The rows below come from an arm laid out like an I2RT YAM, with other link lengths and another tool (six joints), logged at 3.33 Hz.
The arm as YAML. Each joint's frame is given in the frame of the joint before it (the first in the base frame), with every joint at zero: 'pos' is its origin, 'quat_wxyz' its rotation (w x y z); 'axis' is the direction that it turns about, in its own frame. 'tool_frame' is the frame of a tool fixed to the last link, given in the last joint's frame.
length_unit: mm
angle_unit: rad
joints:
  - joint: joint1
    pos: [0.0, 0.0, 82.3]
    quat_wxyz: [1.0, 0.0, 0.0, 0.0]
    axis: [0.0, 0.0, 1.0]
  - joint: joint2
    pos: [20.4, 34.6, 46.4]
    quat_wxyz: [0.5, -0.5, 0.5, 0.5]
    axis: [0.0, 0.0, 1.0]
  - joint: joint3
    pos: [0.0, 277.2, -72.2]
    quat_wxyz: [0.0, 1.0, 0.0, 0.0]
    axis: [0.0, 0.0, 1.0]
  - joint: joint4
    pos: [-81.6, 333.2, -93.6]
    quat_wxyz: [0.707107, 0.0, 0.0, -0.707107]
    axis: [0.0, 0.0, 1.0]
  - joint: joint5
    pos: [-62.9, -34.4, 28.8]
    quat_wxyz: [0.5, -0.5, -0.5, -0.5]
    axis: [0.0, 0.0, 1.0]
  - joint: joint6
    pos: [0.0, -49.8, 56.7]
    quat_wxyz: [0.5, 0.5, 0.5, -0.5]
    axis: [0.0, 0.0, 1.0]
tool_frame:
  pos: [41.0, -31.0, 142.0]
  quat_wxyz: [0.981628, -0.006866, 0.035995, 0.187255]
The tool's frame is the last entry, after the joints.
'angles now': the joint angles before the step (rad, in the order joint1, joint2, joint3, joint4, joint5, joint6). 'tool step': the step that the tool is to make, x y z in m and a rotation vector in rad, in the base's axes. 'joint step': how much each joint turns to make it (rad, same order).
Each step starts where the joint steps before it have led.
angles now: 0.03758 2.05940 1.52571 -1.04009 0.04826 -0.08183
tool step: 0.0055 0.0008 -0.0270 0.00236 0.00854 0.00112
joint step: 0.00007 0.05834 0.00011 0.04984 -0.00267 -0.00107
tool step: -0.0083 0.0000 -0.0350 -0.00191 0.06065 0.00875
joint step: -0.00005 0.07376 -0.00002 0.01350 -0.00001 -0.00882
